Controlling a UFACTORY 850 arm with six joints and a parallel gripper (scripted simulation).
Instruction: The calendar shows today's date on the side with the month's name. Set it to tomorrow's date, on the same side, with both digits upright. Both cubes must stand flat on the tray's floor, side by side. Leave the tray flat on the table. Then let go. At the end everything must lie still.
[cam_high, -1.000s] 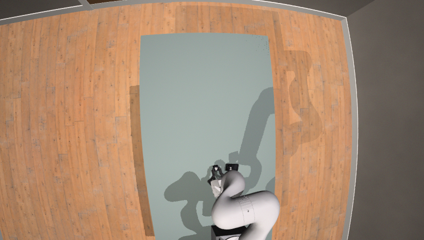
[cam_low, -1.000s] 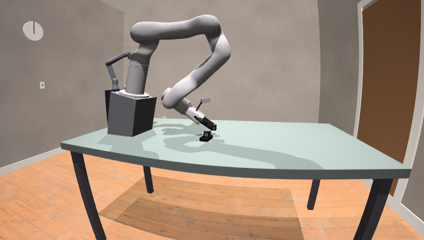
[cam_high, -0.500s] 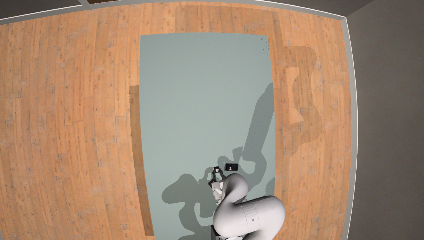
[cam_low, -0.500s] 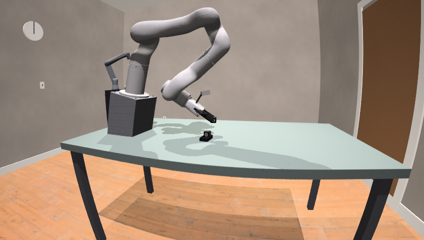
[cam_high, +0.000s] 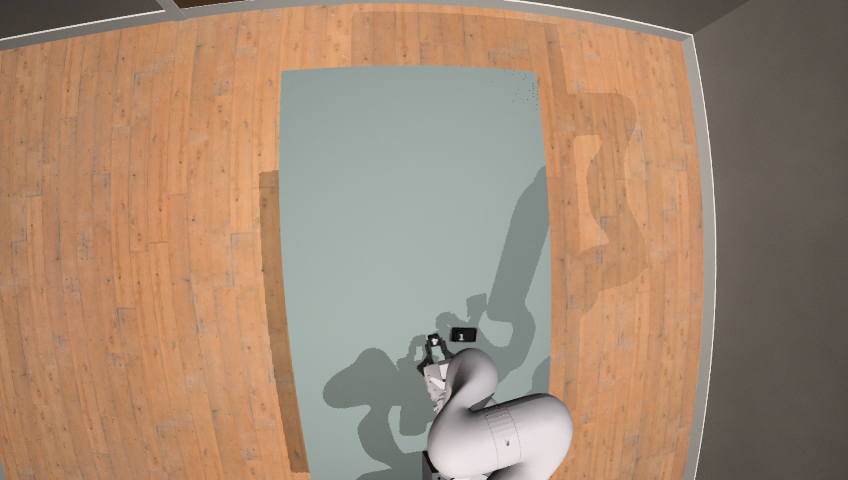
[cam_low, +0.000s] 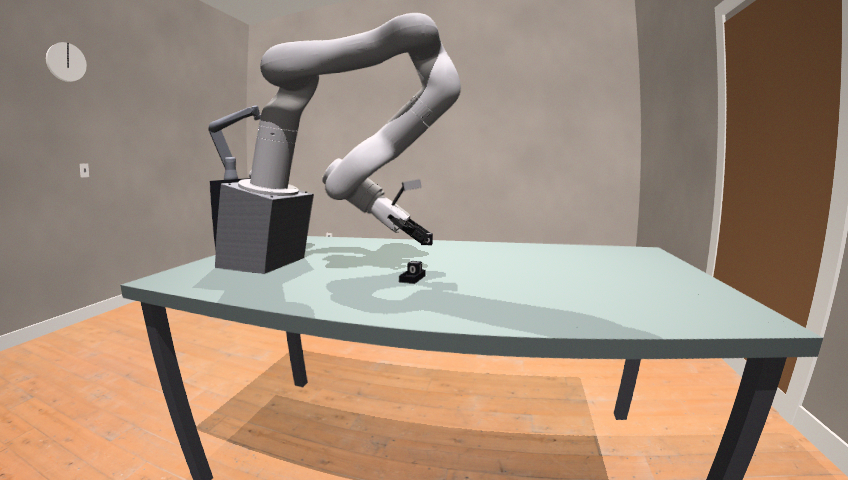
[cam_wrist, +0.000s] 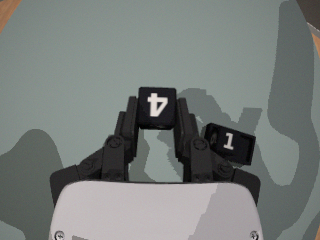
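The black cube lies 2 cm ahead of my hand and 1 cm below it. Also, from my hand: black tray (1 cm ahead, 10 cm to the right, 9 cm below).
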